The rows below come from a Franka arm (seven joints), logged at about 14 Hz.
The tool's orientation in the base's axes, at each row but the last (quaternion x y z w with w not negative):
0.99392 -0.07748 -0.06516 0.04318
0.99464 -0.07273 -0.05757 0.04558
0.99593 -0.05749 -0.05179 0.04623
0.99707 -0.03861 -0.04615 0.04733
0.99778 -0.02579 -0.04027 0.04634
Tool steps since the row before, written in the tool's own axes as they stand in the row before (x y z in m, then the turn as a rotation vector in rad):
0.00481 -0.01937 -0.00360 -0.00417 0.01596 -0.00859
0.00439 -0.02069 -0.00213 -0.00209 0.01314 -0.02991
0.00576 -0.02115 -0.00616 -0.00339 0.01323 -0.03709
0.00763 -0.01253 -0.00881 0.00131 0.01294 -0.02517
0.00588 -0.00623 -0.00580 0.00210 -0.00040 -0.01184
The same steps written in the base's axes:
0.00808 0.01857 0.00111 -0.00528 -0.01439 0.01053
0.00746 0.01990 -0.00042 -0.00026 -0.01017 0.03111
0.00868 0.02076 0.00346 -0.00078 -0.00949 0.03836
0.00933 0.01262 0.00683 0.00277 -0.01066 0.02610
0.00663 0.00639 0.00471 0.00309 0.00135 0.01155

